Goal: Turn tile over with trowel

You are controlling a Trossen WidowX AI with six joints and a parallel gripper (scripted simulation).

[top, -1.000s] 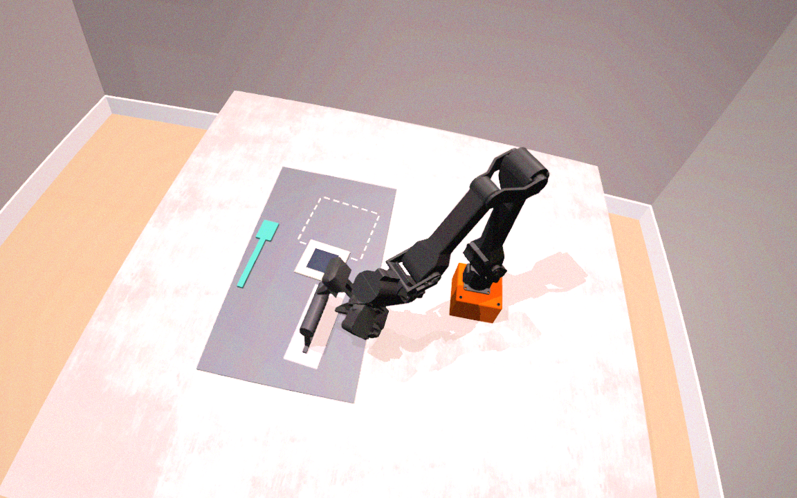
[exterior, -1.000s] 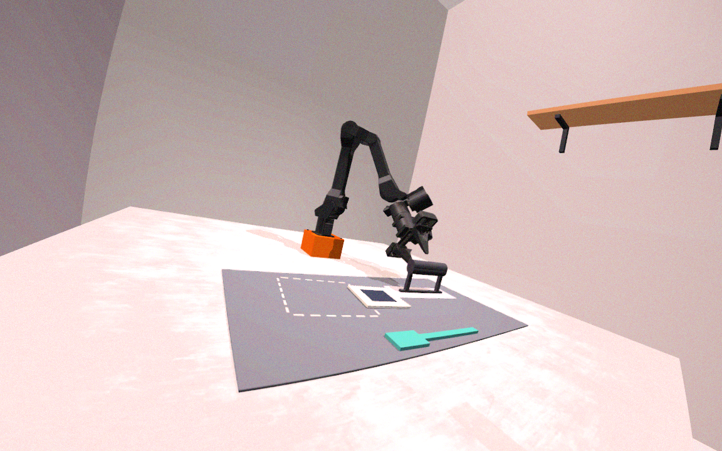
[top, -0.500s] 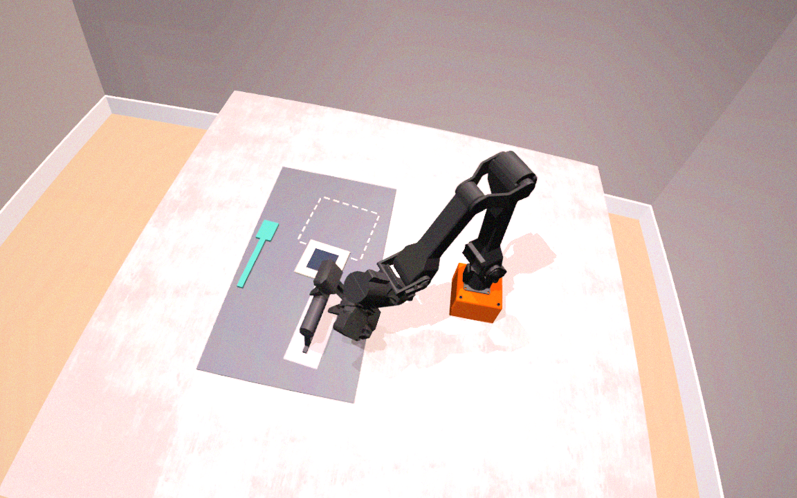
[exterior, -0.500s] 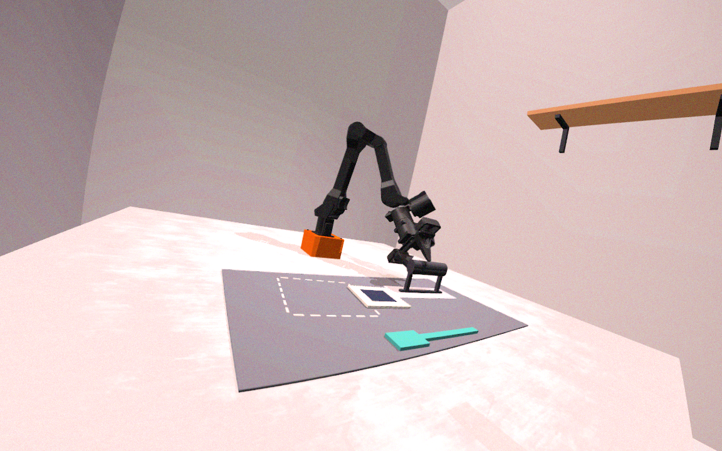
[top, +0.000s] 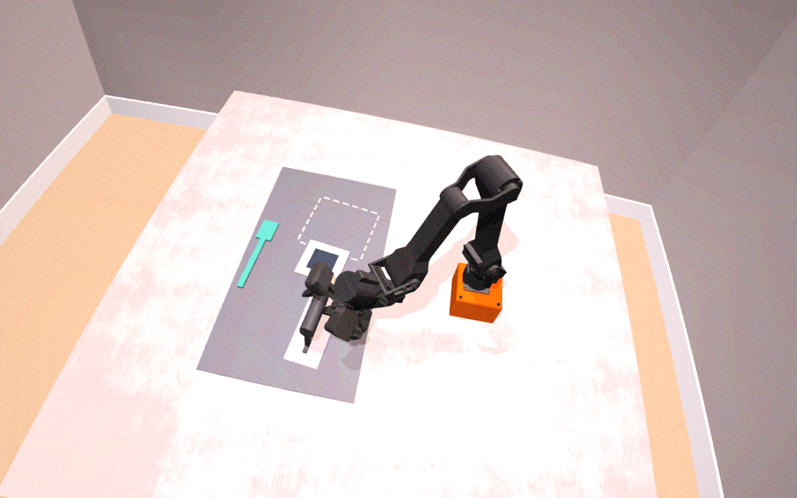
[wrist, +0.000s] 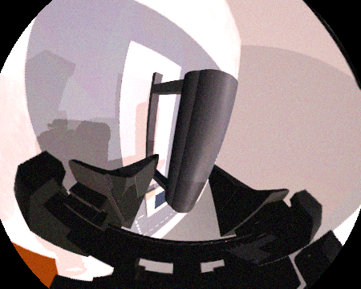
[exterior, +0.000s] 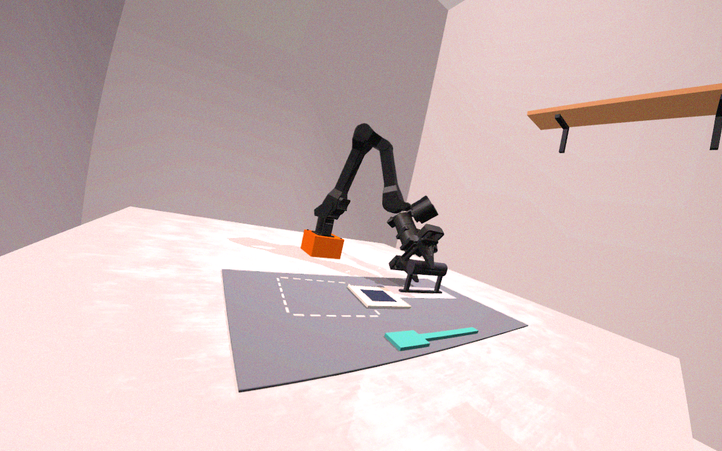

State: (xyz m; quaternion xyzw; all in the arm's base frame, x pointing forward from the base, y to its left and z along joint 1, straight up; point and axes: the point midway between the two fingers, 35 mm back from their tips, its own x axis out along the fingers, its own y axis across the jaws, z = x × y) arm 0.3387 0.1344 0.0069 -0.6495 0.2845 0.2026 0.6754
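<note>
Now: the cream tile 15 cm to the right of my gripper tip, 5 cm below it and 1 cm ahead of it. From my gripper tip the other things lie so: grey mat: 14 cm to the right, 7 cm below, 4 cm ahead; teal trowel: 17 cm ahead, 16 cm to the right, 5 cm below.
</note>
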